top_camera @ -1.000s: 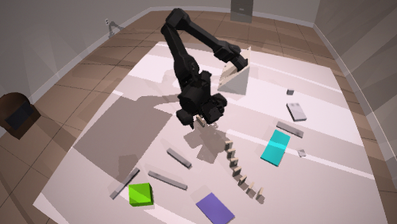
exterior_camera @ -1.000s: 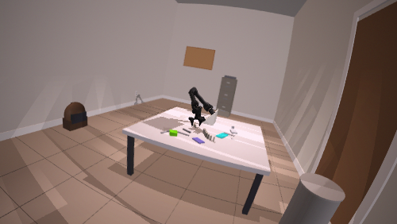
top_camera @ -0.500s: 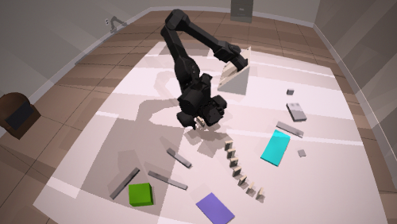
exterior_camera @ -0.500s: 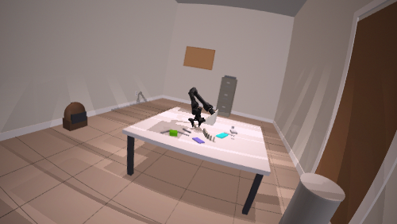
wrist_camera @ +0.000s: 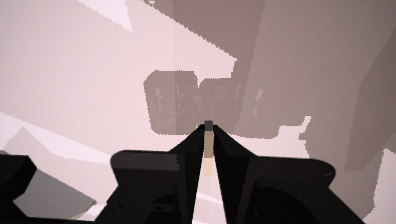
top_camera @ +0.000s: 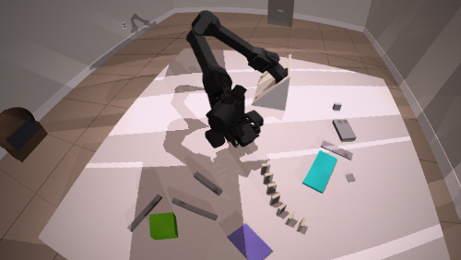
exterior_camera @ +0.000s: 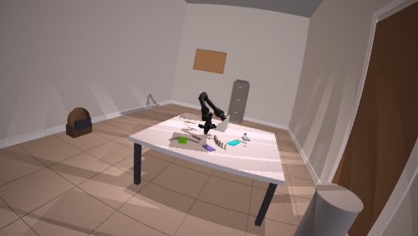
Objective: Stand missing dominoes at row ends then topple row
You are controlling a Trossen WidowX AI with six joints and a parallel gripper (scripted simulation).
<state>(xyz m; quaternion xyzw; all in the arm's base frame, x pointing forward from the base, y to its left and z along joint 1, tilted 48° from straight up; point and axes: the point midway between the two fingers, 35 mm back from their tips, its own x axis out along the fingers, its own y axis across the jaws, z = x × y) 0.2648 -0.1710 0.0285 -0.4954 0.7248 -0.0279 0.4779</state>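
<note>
Now: the cyan block 6 cm ahead of my gripper tip and 30 cm to the left of it. From my gripper tip the other things lie so: purple block: 33 cm ahead, 10 cm to the left; small grey piece: 8 cm ahead, 41 cm to the left; green cube: 34 cm ahead, 14 cm to the right, 1 cm above.
</note>
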